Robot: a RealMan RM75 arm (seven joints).
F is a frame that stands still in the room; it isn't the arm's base.
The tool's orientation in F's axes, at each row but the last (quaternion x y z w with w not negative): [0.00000, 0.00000, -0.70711, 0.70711]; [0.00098, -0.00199, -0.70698, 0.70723]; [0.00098, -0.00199, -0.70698, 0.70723]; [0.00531, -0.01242, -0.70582, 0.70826]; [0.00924, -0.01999, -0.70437, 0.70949]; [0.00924, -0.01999, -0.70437, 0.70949]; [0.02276, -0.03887, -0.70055, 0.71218]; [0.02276, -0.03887, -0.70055, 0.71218]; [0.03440, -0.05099, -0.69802, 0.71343]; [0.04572, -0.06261, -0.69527, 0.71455]
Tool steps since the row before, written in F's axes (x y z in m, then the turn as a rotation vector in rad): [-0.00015, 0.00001, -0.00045, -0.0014, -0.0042, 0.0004]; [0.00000, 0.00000, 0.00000, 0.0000, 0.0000, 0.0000]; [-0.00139, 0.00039, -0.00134, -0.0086, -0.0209, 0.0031]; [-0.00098, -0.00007, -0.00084, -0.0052, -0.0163, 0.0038]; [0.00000, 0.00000, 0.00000, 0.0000, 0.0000, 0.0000]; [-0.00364, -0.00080, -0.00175, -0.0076, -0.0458, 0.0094]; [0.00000, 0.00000, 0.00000, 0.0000, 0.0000, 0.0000]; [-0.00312, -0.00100, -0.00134, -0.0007, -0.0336, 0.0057]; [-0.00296, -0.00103, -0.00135, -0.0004, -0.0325, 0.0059]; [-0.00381, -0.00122, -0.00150, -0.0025, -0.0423, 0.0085]
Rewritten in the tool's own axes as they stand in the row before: [-0.00001, -0.00015, -0.00045, 0.0042, -0.0014, 0.0004]; [0.00000, 0.00000, 0.00000, 0.0000, 0.0000, 0.0000]; [-0.00039, -0.00140, -0.00133, 0.0209, -0.0086, 0.0031]; [0.00006, -0.00100, -0.00082, 0.0163, -0.0052, 0.0038]; [0.00000, 0.00000, 0.00000, 0.0000, 0.0000, 0.0000]; [0.00075, -0.00372, -0.00161, 0.0459, -0.0076, 0.0090]; [0.00000, 0.00000, 0.00000, 0.0000, 0.0000, 0.0000]; [0.00092, -0.00324, -0.00108, 0.0337, -0.0008, 0.0050]; [0.00094, -0.00312, -0.00101, 0.0326, -0.0004, 0.0052]; [0.00108, -0.00403, -0.00093, 0.0424, -0.0024, 0.0079]
